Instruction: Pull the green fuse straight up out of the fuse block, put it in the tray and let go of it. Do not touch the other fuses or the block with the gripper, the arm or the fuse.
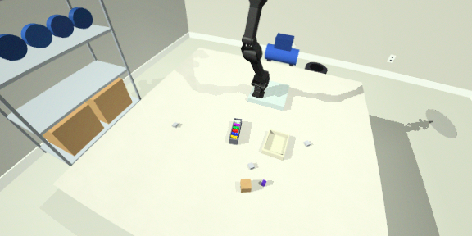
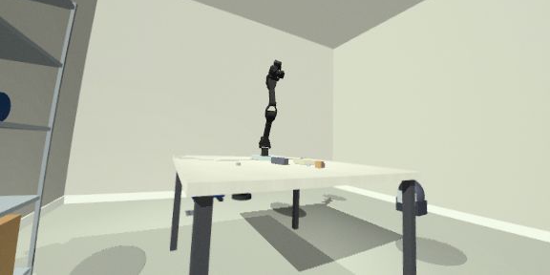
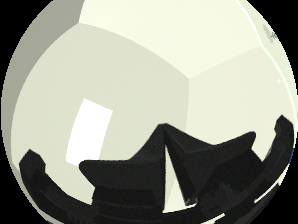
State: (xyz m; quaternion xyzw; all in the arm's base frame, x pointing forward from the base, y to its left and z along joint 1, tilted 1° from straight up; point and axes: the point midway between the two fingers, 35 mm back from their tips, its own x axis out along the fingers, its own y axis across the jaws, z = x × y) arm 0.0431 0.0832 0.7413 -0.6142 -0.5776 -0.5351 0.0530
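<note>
Now: the green fuse 780 mm below my gripper tip, 260 mm ahead of it and 130 mm to the right of it. Also, from my gripper tip: tray (800 mm below, 270 mm ahead, 70 mm to the left).
</note>
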